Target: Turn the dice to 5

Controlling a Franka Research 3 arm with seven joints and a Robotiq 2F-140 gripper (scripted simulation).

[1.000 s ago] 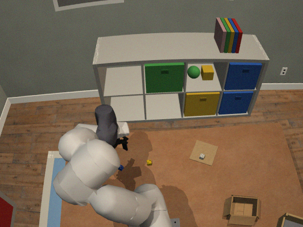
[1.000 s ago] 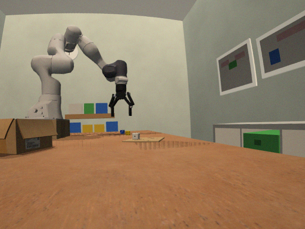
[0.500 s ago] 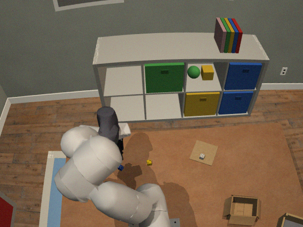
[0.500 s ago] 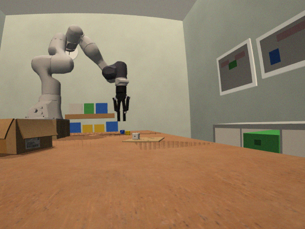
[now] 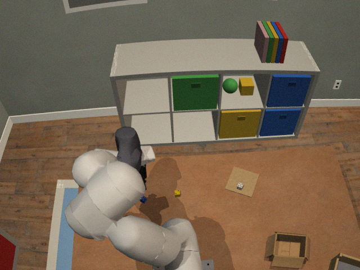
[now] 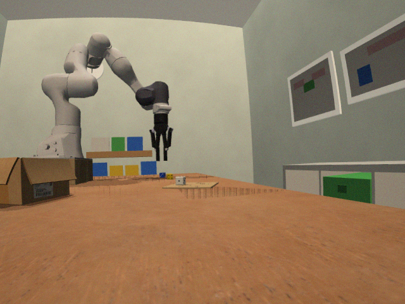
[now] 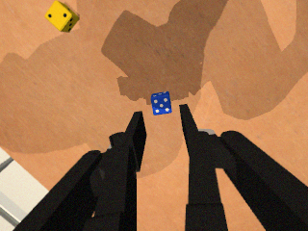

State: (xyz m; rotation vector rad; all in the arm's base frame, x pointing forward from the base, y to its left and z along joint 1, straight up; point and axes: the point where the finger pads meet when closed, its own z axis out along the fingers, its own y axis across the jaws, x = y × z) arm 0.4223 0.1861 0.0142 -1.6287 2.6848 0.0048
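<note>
My hand is 110 mm above the blue die. From my hand the other things lie so: tan mat (480 mm to the right, 120 mm below, 90 mm ahead); yellow die (160 mm to the right, 110 mm below, 30 mm ahead); white die (460 mm to the right, 100 mm below, 60 mm ahead).
</note>
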